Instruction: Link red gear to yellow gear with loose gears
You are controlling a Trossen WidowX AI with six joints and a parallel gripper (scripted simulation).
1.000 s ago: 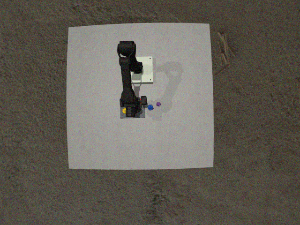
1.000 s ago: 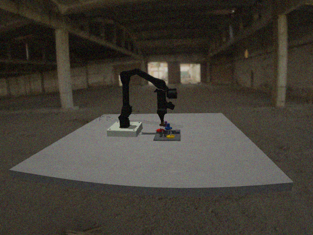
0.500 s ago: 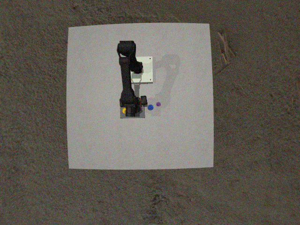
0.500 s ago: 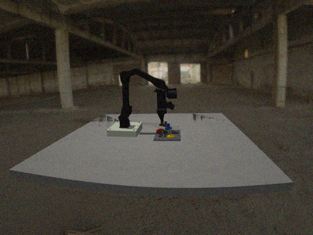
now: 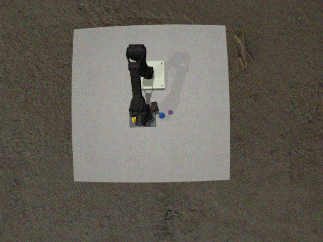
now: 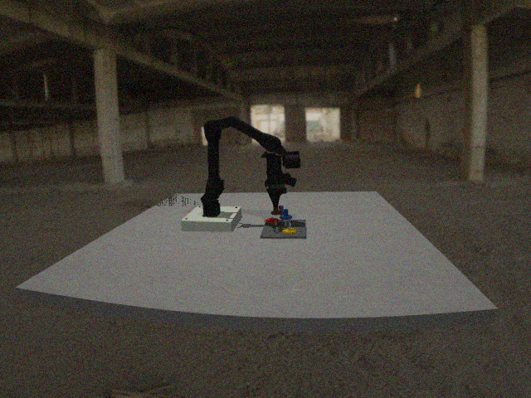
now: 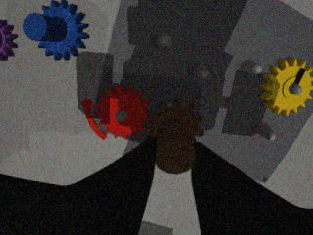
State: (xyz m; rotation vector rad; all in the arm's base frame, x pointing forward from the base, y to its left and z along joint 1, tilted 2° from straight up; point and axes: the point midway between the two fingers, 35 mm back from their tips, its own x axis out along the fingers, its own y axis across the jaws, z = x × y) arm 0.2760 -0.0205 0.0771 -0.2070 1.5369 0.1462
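My gripper tip is 7 cm above the red gear, 4 cm to the right of it and 2 cm past it. The rest, counted from my gripper tip: brown gear (1 cm below); yellow gear (9 cm to the right, 7 cm below, 6 cm ahead); red arrow (7 cm to the left, 7 cm below, 4 cm behind).
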